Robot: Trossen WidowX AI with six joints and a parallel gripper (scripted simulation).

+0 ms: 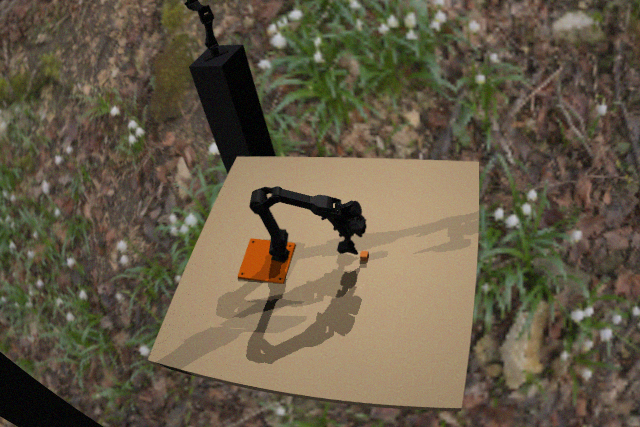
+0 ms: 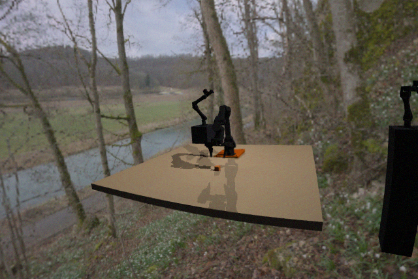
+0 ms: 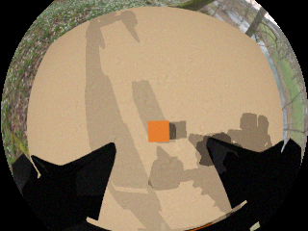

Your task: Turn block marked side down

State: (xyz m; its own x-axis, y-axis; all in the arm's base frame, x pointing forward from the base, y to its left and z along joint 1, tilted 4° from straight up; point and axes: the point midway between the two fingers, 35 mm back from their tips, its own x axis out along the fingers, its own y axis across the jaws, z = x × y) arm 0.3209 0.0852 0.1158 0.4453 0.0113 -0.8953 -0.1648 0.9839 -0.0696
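My gripper tip is 70 mm above the orange block.
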